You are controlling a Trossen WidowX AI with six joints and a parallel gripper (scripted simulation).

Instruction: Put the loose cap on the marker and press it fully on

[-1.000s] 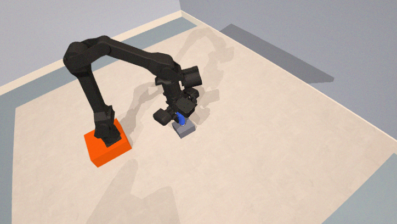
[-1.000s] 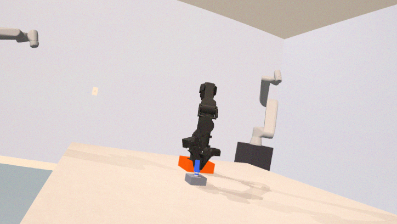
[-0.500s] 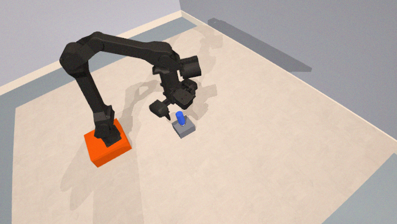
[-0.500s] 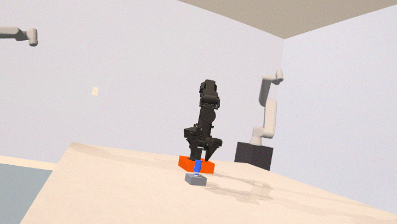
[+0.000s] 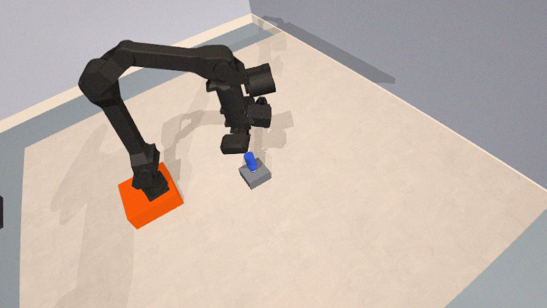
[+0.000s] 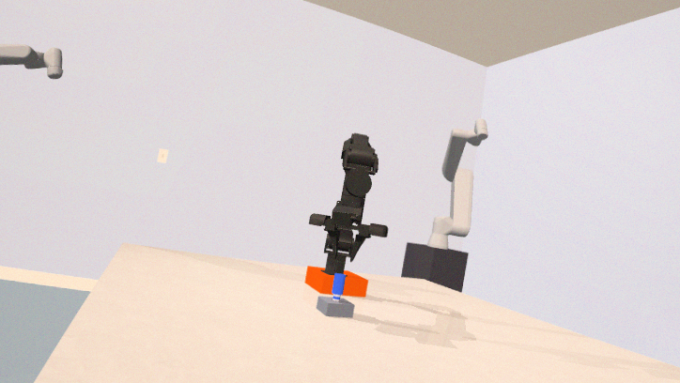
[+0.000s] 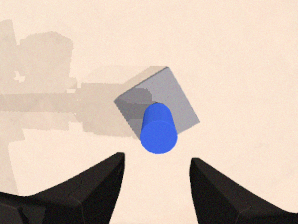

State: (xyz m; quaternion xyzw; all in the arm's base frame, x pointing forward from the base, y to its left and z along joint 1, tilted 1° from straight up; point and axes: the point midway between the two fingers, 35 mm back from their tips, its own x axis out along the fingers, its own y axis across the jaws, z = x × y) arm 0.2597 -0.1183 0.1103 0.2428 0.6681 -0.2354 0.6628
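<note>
Right now my gripper tip is 60 mm above the blue marker cap.
</note>
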